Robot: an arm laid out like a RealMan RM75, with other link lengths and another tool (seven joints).
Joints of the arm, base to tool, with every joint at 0 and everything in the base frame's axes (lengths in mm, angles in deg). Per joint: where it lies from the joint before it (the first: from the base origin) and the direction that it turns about. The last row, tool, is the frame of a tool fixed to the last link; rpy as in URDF.
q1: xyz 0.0 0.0 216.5 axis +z
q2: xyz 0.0 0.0 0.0 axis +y
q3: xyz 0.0 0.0 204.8 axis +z
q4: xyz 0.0 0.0 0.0 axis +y
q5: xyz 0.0 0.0 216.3 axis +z
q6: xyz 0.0 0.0 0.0 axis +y
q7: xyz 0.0 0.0 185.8 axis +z
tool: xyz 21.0 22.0 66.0 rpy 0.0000 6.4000 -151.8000
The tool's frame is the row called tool.
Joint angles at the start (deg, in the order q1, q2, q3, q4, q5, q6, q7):
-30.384, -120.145, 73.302, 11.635, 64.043, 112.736, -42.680
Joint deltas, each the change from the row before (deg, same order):
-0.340, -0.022, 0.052, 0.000, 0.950, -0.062, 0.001
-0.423, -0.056, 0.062, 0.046, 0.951, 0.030, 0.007
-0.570, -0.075, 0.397, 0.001, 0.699, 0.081, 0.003
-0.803, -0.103, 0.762, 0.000, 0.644, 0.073, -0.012
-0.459, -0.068, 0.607, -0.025, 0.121, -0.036, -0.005
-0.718, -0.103, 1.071, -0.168, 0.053, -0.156, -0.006
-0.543, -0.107, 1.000, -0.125, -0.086, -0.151, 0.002
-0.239, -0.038, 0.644, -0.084, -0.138, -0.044, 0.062
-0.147, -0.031, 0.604, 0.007, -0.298, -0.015, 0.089
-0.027, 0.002, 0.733, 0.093, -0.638, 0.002, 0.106
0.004, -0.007, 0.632, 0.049, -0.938, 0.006, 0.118
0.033, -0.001, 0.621, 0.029, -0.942, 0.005, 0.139
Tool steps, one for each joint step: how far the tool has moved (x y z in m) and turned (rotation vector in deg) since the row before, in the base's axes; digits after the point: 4 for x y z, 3 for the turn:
0.0005, -0.0023, -0.0028, -0.659, 0.629, -0.745
0.0011, -0.0027, -0.0025, -0.669, 0.544, -0.936
0.0017, -0.0031, -0.0026, -0.800, 0.491, -1.135
0.0024, -0.0040, -0.0033, -1.052, 0.614, -1.517
0.0014, -0.0020, -0.0020, -0.561, 0.330, -0.776
0.0019, -0.0029, -0.0034, -0.909, 0.580, -1.049
0.0015, -0.0025, -0.0029, -0.737, 0.458, -0.819
0.0005, -0.0016, -0.0014, -0.369, 0.229, -0.435
0.0006, -0.0011, -0.0008, -0.177, 0.080, -0.353
0.0006, -0.0006, -0.0001, 0.008, -0.076, -0.229
0.0009, 0.0005, 0.0008, 0.239, -0.327, 0.026
0.0007, 0.0006, 0.0008, 0.260, -0.328, 0.073

